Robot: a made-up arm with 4 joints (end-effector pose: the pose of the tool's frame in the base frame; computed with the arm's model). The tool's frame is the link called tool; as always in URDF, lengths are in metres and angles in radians.
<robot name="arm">
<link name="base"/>
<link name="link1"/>
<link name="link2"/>
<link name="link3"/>
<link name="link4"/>
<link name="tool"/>
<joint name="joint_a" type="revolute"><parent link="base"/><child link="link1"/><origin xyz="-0.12 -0.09 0.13" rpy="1.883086 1.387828 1.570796"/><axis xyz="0 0 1"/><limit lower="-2.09" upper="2.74" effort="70" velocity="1.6"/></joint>
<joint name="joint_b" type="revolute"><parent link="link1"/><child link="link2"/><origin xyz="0.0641 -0.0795 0.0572" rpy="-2.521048 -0.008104 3.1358"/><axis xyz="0 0 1"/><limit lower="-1.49" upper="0.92" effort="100" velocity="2.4"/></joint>
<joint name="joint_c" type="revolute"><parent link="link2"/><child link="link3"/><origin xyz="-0.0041 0.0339 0.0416" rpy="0.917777 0.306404 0.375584"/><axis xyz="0 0 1"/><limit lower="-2.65" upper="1.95" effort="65" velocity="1.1"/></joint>
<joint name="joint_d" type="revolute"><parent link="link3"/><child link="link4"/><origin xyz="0.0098 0.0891 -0.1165" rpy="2.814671 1.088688 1.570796"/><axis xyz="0 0 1"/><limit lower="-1.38" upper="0.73" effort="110" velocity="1.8"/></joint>
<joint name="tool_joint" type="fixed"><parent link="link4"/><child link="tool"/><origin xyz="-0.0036 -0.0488 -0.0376" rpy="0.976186 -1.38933 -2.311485"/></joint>
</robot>
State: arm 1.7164 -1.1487 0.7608 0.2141
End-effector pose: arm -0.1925 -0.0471 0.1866 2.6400 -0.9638 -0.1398
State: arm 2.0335 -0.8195 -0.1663 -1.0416
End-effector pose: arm -0.1941 -0.0594 0.1081 1.6997 -0.5014 0.0931
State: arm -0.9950 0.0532 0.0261 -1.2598
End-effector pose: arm -0.2354 -0.1596 0.0740 -2.2224 -0.0657 0.2459
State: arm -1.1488 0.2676 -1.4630 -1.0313
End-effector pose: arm -0.1544 -0.1065 0.0749 -1.7141 1.4029 -0.5945
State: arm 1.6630 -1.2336 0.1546 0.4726
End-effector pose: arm -0.2278 -0.1148 0.1345 -3.0112 0.3792 -0.7296
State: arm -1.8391 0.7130 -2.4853 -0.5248
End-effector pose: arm -0.0906 -0.1992 0.0989 -1.3649 0.8626 -2.1539
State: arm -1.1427 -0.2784 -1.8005 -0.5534
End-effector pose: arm -0.1017 -0.0609 0.1174 -0.5557 1.8154 -0.9004
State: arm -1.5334 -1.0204 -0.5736 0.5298
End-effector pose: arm -0.1552 0.0187 0.1486 0.2132 0.9390 -0.8861
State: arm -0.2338 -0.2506 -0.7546 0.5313
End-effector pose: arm -0.1958 0.0020 0.1023 0.7817 0.8140 -0.3969
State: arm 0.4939 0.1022 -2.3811 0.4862
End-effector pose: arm -0.0248 -0.0263 0.1472 1.4415 2.1204 -0.7639
